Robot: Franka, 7 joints.
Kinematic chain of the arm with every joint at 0, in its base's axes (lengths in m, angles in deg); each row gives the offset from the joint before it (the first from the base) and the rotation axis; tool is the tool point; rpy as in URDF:
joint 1: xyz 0 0 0.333 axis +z
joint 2: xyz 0 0 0 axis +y
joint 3: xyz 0 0 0.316 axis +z
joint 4: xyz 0.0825 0 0 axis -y
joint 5: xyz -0.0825 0 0.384 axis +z
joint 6: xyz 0 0 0 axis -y
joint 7: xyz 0.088 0 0 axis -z
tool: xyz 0 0 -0.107 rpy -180 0 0
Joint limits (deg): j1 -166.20..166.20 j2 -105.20..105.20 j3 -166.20..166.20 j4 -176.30..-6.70 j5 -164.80..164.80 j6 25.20..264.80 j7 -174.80..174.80
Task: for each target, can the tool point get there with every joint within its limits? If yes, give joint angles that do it. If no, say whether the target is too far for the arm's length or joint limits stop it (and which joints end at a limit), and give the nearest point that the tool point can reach.
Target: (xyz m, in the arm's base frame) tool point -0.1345 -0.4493 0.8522
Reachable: yes | joints -54.92 -20.39 -38.15 -84.06 -8.45 112.14 -133.85
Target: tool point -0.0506 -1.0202 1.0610
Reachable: no: too far | nearest point -0.0346 -0.6978 0.8309 | short by 0.396 m
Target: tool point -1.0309 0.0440 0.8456
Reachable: no: too far | nearest point -0.7676 0.0328 0.7147 | short by 0.294 m
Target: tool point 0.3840 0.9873 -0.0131
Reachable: no: too far | nearest point 0.2956 0.7600 0.0666 | short by 0.257 m
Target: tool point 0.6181 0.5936 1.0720
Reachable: no: too far | nearest point 0.4686 0.4500 0.8933 | short by 0.274 m
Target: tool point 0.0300 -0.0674 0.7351
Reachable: yes | joints -82.71 -78.89 -15.71 -144.60 -95.43 212.29 -143.88
